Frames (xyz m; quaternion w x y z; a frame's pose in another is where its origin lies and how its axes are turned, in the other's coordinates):
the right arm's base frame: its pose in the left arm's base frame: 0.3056 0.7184 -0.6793 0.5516 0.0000 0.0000 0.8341
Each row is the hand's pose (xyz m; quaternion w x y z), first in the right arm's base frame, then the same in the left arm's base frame.
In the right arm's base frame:
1: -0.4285 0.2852 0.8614 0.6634 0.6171 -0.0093 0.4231
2: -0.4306 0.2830 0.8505 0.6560 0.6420 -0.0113 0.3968
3: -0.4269 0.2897 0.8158 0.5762 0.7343 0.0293 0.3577
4: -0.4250 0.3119 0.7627 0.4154 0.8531 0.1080 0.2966
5: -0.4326 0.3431 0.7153 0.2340 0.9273 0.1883 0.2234
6: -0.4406 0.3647 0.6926 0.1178 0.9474 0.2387 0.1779
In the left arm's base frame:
1: 0.2109 0.2125 0.1821 0.0130 0.3481 0.5096 0.7867
2: 0.2138 0.2114 0.1712 0.0309 0.3635 0.5292 0.7660
3: 0.2061 0.2122 0.1365 0.0195 0.3806 0.6286 0.6779
4: 0.1850 0.2052 0.0834 0.0183 -0.3805 -0.7712 -0.5101
5: 0.1592 0.1860 0.0360 0.0573 -0.3544 -0.8773 -0.3184
6: 0.1425 0.1702 0.0133 0.0834 -0.3235 -0.9219 -0.1964

